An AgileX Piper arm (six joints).
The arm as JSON. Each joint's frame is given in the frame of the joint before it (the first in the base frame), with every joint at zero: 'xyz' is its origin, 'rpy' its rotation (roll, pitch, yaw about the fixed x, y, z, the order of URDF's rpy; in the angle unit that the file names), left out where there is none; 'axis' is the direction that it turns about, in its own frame. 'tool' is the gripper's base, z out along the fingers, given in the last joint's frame.
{
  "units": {
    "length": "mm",
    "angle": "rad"
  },
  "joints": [
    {
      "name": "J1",
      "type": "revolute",
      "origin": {
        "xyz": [
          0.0,
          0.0,
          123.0
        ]
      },
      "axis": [
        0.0,
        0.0,
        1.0
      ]
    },
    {
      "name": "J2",
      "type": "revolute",
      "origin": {
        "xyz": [
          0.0,
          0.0,
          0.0
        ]
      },
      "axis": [
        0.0,
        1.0,
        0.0
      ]
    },
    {
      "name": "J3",
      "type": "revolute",
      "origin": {
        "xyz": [
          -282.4,
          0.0,
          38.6
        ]
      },
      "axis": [
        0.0,
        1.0,
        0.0
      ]
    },
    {
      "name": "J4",
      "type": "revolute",
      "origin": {
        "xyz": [
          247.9,
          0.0,
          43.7
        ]
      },
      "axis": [
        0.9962,
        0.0,
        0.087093
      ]
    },
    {
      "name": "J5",
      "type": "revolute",
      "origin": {
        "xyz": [
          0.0,
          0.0,
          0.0
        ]
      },
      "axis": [
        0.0,
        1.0,
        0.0
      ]
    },
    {
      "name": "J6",
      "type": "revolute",
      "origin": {
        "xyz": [
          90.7,
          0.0,
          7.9
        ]
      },
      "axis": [
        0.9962,
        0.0,
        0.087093
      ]
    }
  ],
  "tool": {
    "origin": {
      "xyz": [
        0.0,
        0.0,
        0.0
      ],
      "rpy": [
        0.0,
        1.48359,
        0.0
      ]
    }
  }
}
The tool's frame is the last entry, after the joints.
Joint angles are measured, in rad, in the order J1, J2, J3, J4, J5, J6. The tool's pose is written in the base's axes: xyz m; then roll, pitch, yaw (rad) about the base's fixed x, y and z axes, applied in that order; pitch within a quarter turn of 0, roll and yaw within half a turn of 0. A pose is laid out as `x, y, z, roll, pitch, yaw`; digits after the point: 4 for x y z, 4 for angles.
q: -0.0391, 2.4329, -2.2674, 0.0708, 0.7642, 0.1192
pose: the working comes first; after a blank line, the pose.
Where each joint sits with the arm in this pose, in the base's axes (m; each line is computed from the numbers above, not from the rounded line before):
J1: 0.0000 0.0000 0.1230
J2: 0.0000 0.0000 0.1230
J3: 0.2393 -0.0094 0.2775
J4: 0.4909 -0.0192 0.2798
J5: 0.4909 -0.0192 0.2798
J6: 0.5516 -0.0171 0.2119
the tool: 0.5516 -0.0171 0.2119

0.5516, -0.0171, 0.2119, 2.9441, 0.7085, 2.8776
